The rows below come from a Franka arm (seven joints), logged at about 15 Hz.
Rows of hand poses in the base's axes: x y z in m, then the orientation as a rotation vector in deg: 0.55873 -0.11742 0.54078 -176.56 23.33 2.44; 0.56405 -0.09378 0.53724 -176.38 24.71 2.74; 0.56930 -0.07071 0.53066 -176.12 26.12 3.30; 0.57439 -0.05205 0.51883 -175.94 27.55 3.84; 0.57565 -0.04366 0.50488 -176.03 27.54 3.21; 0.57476 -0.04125 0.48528 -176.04 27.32 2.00; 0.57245 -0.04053 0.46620 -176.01 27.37 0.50; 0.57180 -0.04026 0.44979 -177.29 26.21 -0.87; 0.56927 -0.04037 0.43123 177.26 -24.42 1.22
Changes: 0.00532 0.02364 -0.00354 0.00 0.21 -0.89; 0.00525 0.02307 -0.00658 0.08 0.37 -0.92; 0.00509 0.01866 -0.01183 -0.01 0.37 -0.92; 0.00126 0.00839 -0.01395 -0.14 -0.39 0.01; -0.00089 0.00241 -0.01960 -0.08 -0.78 0.13; -0.00231 0.00072 -0.01908 -0.12 -0.96 -0.05; -0.00065 0.00027 -0.01641 -1.21 -0.71 0.85; -0.00253 -0.00011 -0.01856 -1.86 0.04 1.12
